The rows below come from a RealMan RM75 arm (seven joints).
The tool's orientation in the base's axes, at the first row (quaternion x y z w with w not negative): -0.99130 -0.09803 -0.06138 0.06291
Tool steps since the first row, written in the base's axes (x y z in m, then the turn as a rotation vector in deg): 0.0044 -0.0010 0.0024 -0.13 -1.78 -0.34; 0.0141 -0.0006 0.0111 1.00 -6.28 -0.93; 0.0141 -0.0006 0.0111 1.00 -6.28 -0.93; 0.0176 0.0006 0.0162 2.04 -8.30 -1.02; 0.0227 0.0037 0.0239 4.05 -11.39 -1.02
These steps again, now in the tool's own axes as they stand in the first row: 0.0044 0.0016 -0.0020 -0.50 1.74 0.08; 0.0151 0.0022 -0.0095 -0.32 6.42 0.17; 0.0151 0.0022 -0.0095 -0.32 6.42 0.17; 0.0194 0.0011 -0.0139 0.30 8.60 0.09; 0.0260 -0.0017 -0.0205 1.68 12.01 -0.11
